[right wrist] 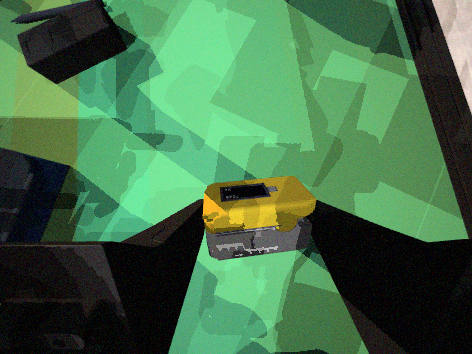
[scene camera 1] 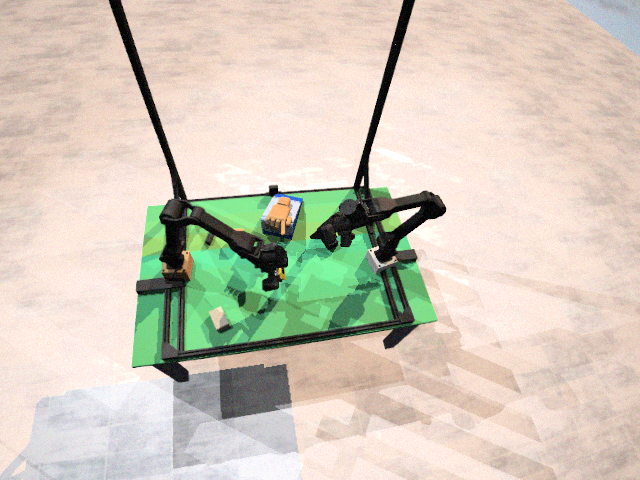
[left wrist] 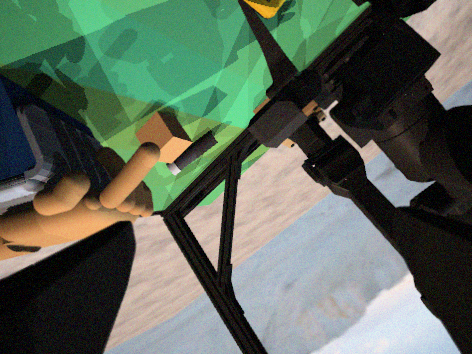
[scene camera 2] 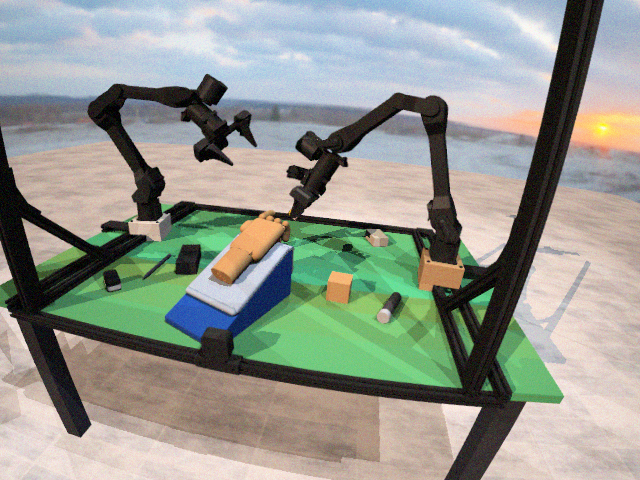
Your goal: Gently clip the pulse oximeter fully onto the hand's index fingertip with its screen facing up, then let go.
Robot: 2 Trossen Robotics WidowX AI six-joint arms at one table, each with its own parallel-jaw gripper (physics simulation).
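Places are measured from the left arm's base along level axes (x down, y right, z back), in metres.
Pixels of known places: left gripper, fingertip midpoint: (scene camera 1: pixel 314 233) (left wrist: pixel 264 227) (scene camera 2: pixel 244 155); right gripper, fingertip midpoint: (right wrist: pixel 255 205) (scene camera 1: pixel 281 274) (scene camera 2: pixel 294 213); left arm's base, link origin: (scene camera 1: pixel 383 255) (scene camera 2: pixel 149 217); right arm's base, link origin: (scene camera 1: pixel 175 261) (left wrist: pixel 302 128) (scene camera 2: pixel 442 257).
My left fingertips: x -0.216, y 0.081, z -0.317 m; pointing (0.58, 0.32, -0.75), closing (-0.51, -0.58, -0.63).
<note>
For each thing: its middle in the pictures, then the offset to it from my left fingertips. "spot": a spot on its surface instead.
- grey pulse oximeter, body centre: (right wrist: pixel 256 214) (scene camera 1: pixel 279 273) dx +0.164, dy -0.036, dz -0.146 m
- sloped blue wedge, surface spot: (scene camera 2: pixel 268 297) spot: dx +0.240, dy +0.308, dz -0.088 m
- orange cube, body centre: (left wrist: pixel 164 138) (scene camera 2: pixel 339 287) dx +0.250, dy +0.243, dz -0.247 m
- dark cylinder, body centre: (left wrist: pixel 192 153) (scene camera 2: pixel 390 306) dx +0.262, dy +0.303, dz -0.353 m
- black box, body centre: (right wrist: pixel 75 42) (scene camera 2: pixel 189 258) (scene camera 1: pixel 327 237) dx +0.257, dy +0.111, dz +0.135 m
- pen, body centre: (right wrist: pixel 56 12) (scene camera 2: pixel 156 266) dx +0.270, dy +0.138, dz +0.215 m
- small dark item, body centre: (scene camera 2: pixel 112 280) dx +0.259, dy +0.239, dz +0.285 m
- beige block, body centre: (scene camera 2: pixel 376 237) (scene camera 1: pixel 219 318) dx +0.260, dy -0.098, dz -0.419 m
The yellow and grey pulse oximeter (scene camera 1: pixel 281 273) (left wrist: pixel 267 7) (right wrist: pixel 260 212) is held between my right gripper's fingers, its dark screen facing up in the right wrist view. My right gripper (scene camera 2: pixel 293 215) is shut on it above the table, beyond the hand's fingers in scene camera 2. The tan hand (scene camera 1: pixel 281 209) (scene camera 2: pixel 255 240) (left wrist: pixel 60 220) rests on a sloped blue wedge (scene camera 2: pixel 268 297) with a light pad. Its index finger (scene camera 1: pixel 282 226) (left wrist: pixel 131 175) extends from the curled fingers; the oximeter is apart from it. My left gripper (scene camera 2: pixel 243 155) is open and empty, raised to the side of the hand.
An orange cube (scene camera 2: pixel 339 287) (left wrist: pixel 162 135) and a dark cylinder (scene camera 2: pixel 391 305) (left wrist: pixel 195 152) lie right of the wedge in scene camera 2. A black box (scene camera 2: pixel 187 259) (right wrist: pixel 75 42), a pen (scene camera 2: pixel 156 266) and a small dark item (scene camera 2: pixel 111 280) lie left. A beige block (scene camera 1: pixel 219 318) (scene camera 2: pixel 377 237) lies farther off.
</note>
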